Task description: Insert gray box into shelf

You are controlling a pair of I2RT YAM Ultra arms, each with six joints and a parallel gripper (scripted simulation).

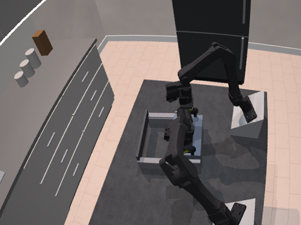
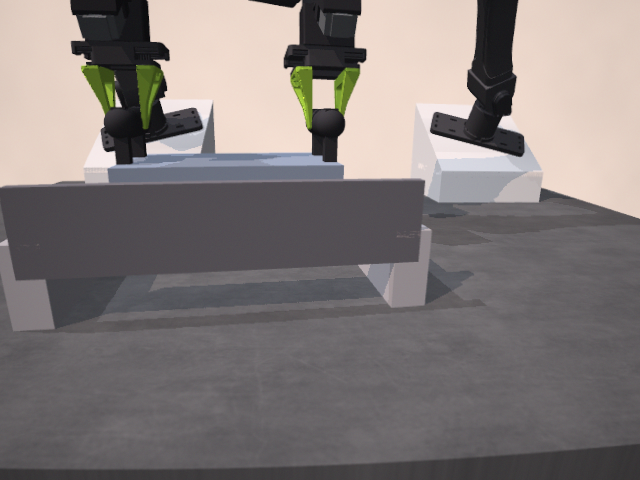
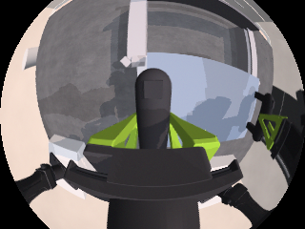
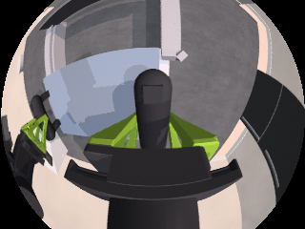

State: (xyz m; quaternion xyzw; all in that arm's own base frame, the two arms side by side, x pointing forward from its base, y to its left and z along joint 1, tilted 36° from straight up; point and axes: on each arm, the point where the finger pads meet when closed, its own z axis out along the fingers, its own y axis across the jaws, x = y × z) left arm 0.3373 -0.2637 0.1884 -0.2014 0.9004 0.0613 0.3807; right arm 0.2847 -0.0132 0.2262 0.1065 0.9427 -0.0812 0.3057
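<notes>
Right now my right hand is 20 mm past the gray box, 120 mm to the right of it and 50 mm above it. The rest, counted from my right hand: shelf back plate: 230 mm ahead, 160 mm to the left, 70 mm below.
Right now my left hand is 20 mm short of the gray box, 120 mm to the left of it and 50 mm above it. The rest, counted from my left hand: shelf back plate: 260 mm ahead, 90 mm to the right, 70 mm below.
</notes>
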